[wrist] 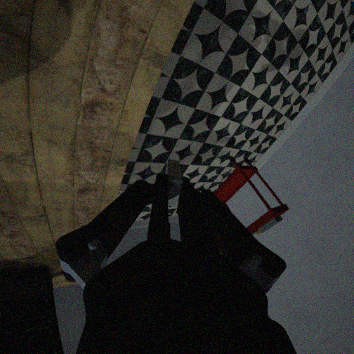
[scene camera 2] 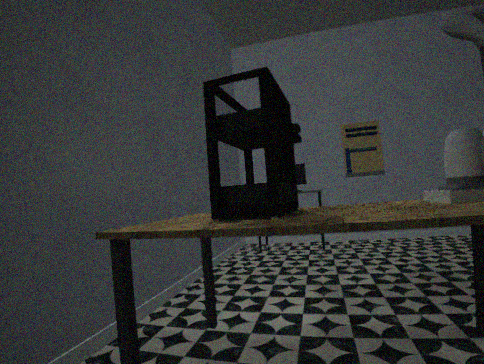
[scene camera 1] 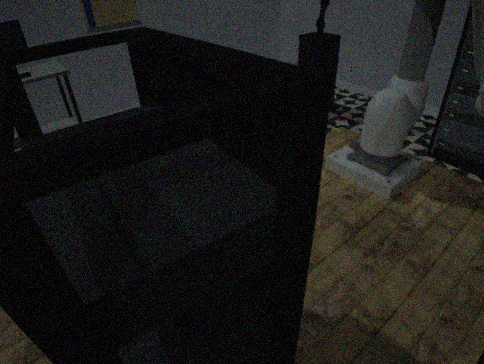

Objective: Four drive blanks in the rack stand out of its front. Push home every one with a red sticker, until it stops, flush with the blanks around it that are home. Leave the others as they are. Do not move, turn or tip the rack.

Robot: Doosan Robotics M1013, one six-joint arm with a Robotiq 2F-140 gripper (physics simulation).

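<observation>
The rack [scene camera 1: 318,75] [scene camera 2: 281,165] is a very dark upright frame on the wooden table. In scene camera 2 an upper dark projection [scene camera 2: 296,133] and a lower, boxier dark projection [scene camera 2: 300,173] stand out of its right side; they look like blanks seen from the side. No red sticker can be made out, and the faces of the blanks are hidden. My gripper [wrist: 171,169] is shut, its dark fingers close together with nothing held. It points over the table edge and floor in the wrist view, away from any visible blank. It cannot be made out in the scene cameras.
The wooden table [scene camera 1: 400,250] [scene camera 2: 340,220] [wrist: 100,115] bears the white arm base [scene camera 1: 392,120] [scene camera 2: 462,155]. A dark cabinet [scene camera 1: 462,117] with green lights stands at the right. The wrist view shows a red frame [wrist: 234,185] and an unclear dark block [wrist: 25,310] at lower left.
</observation>
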